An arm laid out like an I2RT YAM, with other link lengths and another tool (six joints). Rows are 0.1 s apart.
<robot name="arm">
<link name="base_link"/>
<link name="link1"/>
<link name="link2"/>
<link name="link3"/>
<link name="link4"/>
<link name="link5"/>
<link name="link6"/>
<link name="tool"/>
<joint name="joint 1" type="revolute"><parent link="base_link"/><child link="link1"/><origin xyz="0.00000 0.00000 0.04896" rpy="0.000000 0.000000 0.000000"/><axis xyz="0 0 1"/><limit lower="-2.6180" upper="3.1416"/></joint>
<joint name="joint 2" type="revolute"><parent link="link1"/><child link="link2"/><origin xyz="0.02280 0.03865 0.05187" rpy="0.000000 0.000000 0.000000"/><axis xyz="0 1 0"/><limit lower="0.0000" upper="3.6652"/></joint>
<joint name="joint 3" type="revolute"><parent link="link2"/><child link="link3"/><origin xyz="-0.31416 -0.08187 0.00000" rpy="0.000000 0.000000 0.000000"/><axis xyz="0 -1 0"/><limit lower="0.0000" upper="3.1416"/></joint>
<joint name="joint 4" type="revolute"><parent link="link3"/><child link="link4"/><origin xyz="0.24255 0.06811 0.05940" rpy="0.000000 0.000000 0.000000"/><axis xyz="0 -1 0"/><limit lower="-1.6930" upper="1.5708"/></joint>
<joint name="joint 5" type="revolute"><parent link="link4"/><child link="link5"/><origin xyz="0.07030 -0.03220 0.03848" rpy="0.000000 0.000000 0.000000"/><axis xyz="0 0 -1"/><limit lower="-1.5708" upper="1.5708"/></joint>
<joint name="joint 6" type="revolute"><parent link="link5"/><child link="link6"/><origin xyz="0.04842 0.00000 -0.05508" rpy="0.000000 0.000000 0.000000"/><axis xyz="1 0 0"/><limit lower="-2.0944" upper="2.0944"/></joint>
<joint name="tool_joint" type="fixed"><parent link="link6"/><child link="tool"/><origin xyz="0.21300 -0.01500 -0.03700" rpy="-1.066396 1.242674 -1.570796"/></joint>
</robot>
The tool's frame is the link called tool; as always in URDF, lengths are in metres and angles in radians.
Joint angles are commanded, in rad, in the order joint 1, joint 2, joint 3, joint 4, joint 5, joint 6. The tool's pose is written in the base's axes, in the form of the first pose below.
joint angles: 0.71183, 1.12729, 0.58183, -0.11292, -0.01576, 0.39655
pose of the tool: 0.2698, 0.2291, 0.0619, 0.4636, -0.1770, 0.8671, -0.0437
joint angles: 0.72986, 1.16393, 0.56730, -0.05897, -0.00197, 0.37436
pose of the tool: 0.2739, 0.2353, 0.0552, 0.4708, -0.1896, 0.8603, -0.0482
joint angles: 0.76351, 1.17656, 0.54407, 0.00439, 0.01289, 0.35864
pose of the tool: 0.2740, 0.2460, 0.0548, 0.4866, -0.2015, 0.8490, -0.0429
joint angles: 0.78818, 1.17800, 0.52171, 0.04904, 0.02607, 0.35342
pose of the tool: 0.2725, 0.2522, 0.0545, 0.4974, -0.2067, 0.8417, -0.0386
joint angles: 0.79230, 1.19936, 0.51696, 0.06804, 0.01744, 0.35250
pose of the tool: 0.2712, 0.2563, 0.0493, 0.4940, -0.2123, 0.8424, -0.0357
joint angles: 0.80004, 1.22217, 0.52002, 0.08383, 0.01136, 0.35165
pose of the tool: 0.2707, 0.2620, 0.0465, 0.4921, -0.2181, 0.8421, -0.0323
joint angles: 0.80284, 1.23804, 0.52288, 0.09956, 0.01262, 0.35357
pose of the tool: 0.2728, 0.2654, 0.0459, 0.4930, -0.2178, 0.8418, -0.0312
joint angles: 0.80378, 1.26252, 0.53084, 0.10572, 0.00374, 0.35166
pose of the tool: 0.2730, 0.2693, 0.0422, 0.4884, -0.2230, 0.8431, -0.0299
